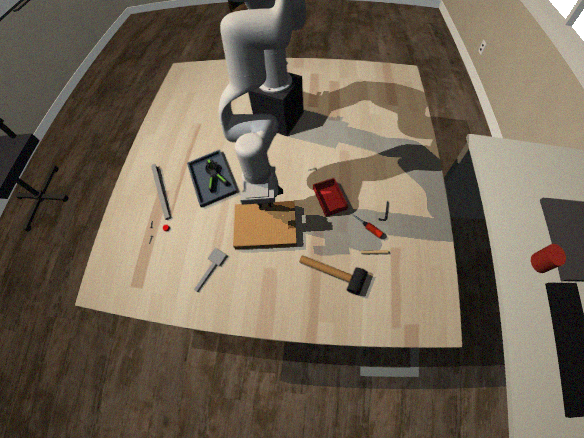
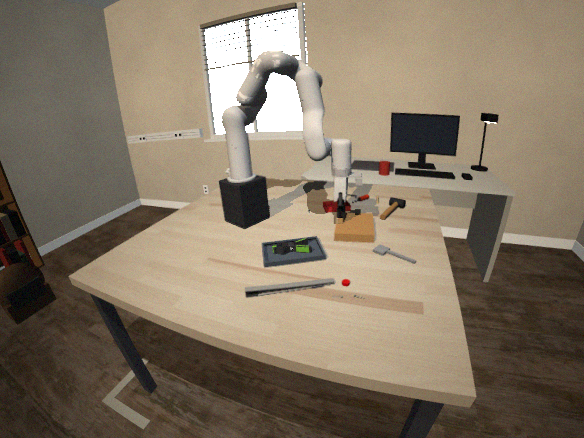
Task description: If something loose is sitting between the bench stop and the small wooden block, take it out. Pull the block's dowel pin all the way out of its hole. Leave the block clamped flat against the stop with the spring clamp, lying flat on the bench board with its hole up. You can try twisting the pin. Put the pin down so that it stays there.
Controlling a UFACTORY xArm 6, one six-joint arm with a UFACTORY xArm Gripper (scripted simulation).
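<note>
Grey tray point(image 1: 198, 174), also in image 2 point(image 2: 270, 259). Red bin point(image 1: 333, 201). Steel ruler point(image 2: 254, 291).
</note>
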